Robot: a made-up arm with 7 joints. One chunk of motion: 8 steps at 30 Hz.
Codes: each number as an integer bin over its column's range. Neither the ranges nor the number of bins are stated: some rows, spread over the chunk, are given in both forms.
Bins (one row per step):
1: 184 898 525 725 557 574
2: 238 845 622 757 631 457
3: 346 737 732 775 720 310
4: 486 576 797 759 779 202
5: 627 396 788 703 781 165
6: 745 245 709 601 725 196
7: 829 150 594 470 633 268
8: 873 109 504 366 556 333
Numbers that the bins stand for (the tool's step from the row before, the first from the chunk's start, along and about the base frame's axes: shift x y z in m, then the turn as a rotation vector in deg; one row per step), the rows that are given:
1: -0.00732 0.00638 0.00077 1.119 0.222 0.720
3: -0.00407 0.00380 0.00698 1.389 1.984 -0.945
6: 0.00391 -0.00408 0.00629 0.449 2.038 -1.664
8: 0.00648 -0.00625 0.00014 -0.822 0.211 -0.800
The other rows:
2: -0.00624 0.00553 0.00368 1.292 1.022 -0.018
4: -0.00127 0.00123 0.00893 1.303 2.622 -1.626
5: 0.00155 -0.00166 0.00866 1.000 2.643 -1.859
7: 0.00560 -0.00560 0.00284 -0.259 1.043 -1.210

